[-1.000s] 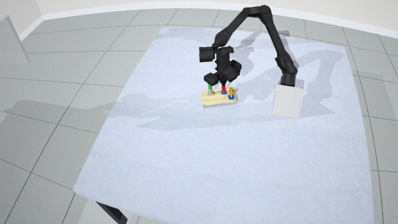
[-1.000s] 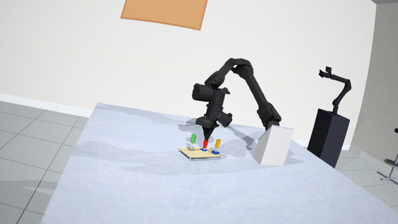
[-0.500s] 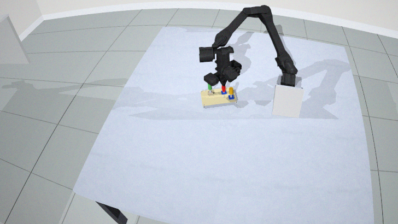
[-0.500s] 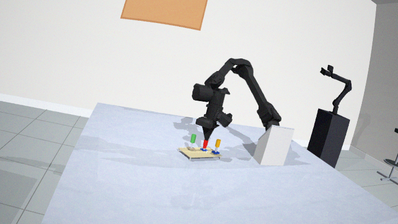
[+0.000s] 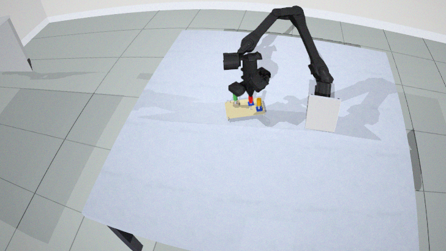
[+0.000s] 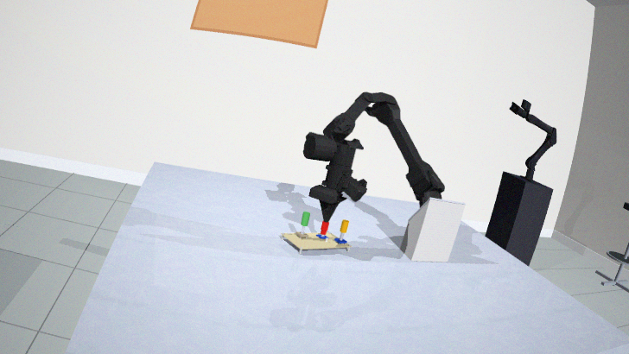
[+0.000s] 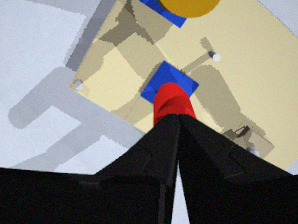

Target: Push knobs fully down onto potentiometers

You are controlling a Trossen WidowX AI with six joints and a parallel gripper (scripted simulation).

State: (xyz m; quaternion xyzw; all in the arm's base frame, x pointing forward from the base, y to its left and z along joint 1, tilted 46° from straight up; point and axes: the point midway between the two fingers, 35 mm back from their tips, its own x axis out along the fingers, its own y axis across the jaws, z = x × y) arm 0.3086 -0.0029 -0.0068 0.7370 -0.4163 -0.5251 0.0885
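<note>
Right now my gripper tip is 20 mm above the red knob. From my gripper tip the other things lie so: green knob: 60 mm ahead, 20 mm to the left.
</note>
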